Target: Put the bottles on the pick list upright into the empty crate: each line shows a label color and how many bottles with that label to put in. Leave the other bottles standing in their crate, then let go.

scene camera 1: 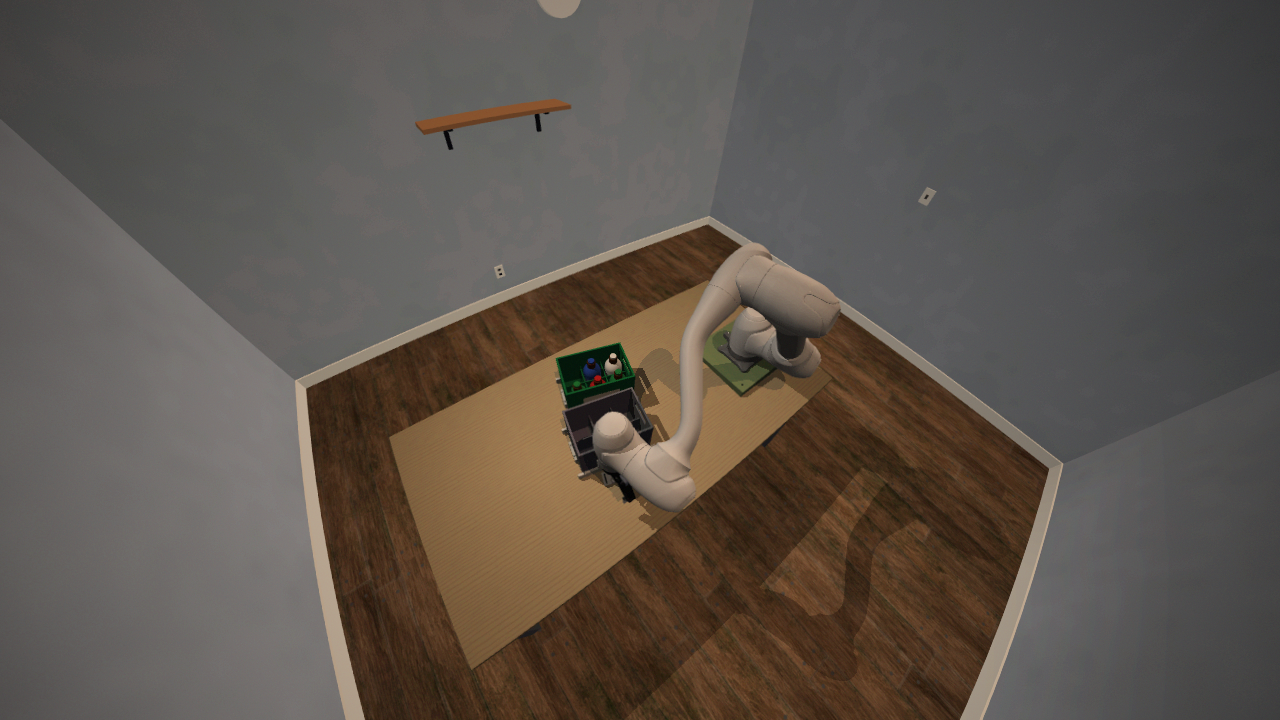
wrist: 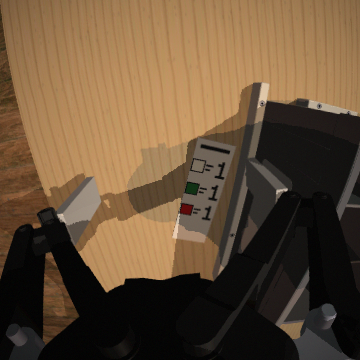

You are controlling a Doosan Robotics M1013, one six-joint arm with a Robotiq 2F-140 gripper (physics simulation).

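Frame: origin at the arm's base, x back, y right, z up, level; centimetres.
Where they show: gripper, fingertip midpoint: [scene camera 1: 613,483] [wrist: 170,180]; arm's base, link origin: [scene camera 1: 743,352].
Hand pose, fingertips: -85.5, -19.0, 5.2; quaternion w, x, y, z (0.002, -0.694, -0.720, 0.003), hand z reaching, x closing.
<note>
Each offset is from my fingertips to the centre of the thing, as dx, dy, dz. Level surfaces: height alone.
The pick list @(+6.6, +3.6, -9.1) [wrist: 206,191] lies beside the dark grey crate and reads white 1, green 1, red 1. The grey crate @(+8.9, +18.0, -0.4) [scene camera 1: 594,411] [wrist: 300,150] is partly hidden by the arm; no bottle shows in its visible part. The green crate @(+17.1, +40.5, -0.4) [scene camera 1: 601,394] stands behind it, holding a blue bottle @(+18.0, +45.0, -0.6) [scene camera 1: 590,368], a white bottle @(+26.8, +42.3, -0.6) [scene camera 1: 613,365], a red-topped bottle @(+15.8, +36.0, -0.6) [scene camera 1: 597,382] and green-topped bottles @(+7.7, +38.0, -0.6) [scene camera 1: 577,385] @(+24.2, +34.4, -0.6) [scene camera 1: 617,376], all upright. My gripper [scene camera 1: 624,488] [wrist: 170,180] is open and empty, above the list at the grey crate's near side.
The wooden table @(dz -9.2) [scene camera 1: 501,501] [wrist: 125,75] carries both crates and the green base plate [scene camera 1: 742,383] of the arm. Its edge shows at the left in the wrist view, with the floor [wrist: 15,140] beyond. A wall shelf [scene camera 1: 492,116] is far above and behind.
</note>
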